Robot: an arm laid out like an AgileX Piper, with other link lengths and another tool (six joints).
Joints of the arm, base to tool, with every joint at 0 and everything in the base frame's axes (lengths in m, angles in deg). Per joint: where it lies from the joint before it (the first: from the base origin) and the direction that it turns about. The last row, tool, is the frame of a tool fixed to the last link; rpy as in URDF.
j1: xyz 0 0 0.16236 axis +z
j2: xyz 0 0 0 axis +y
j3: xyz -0.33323 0 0.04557 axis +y
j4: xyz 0.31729 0 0.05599 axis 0.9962 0 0.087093
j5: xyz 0 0 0 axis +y
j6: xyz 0.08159 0 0.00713 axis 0.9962 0 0.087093
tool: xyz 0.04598 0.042 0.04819 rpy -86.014 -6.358 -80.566
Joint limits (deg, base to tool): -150..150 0..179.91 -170..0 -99.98..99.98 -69.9..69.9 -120..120
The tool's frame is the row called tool.
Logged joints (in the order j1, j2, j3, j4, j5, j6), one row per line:
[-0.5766 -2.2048 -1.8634 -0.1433 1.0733 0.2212]
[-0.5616 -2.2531 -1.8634 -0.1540 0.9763 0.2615]
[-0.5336 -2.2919 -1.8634 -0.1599 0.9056 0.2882]
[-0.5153 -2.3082 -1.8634 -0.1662 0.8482 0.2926]
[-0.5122 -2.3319 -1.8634 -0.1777 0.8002 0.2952]
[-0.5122 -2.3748 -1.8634 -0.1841 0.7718 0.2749]
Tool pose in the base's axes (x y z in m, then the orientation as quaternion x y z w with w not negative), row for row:
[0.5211 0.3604 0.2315 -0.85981 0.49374 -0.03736 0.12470]
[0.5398 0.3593 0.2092 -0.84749 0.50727 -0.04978 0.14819]
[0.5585 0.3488 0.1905 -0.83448 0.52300 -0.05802 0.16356]
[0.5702 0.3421 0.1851 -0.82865 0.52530 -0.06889 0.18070]
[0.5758 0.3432 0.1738 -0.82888 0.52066 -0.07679 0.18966]
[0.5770 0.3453 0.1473 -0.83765 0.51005 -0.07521 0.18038]
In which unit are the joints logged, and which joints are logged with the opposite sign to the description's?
The joints are logged in radians. Opposite sign: j1, j2.
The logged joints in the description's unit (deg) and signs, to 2 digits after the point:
[33.04 126.33 -106.76 -8.21 61.50 12.67]
[32.18 129.09 -106.76 -8.82 55.94 14.98]
[30.57 131.32 -106.76 -9.16 51.89 16.51]
[29.52 132.25 -106.76 -9.52 48.60 16.76]
[29.35 133.61 -106.76 -10.18 45.85 16.91]
[29.35 136.07 -106.76 -10.55 44.22 15.75]

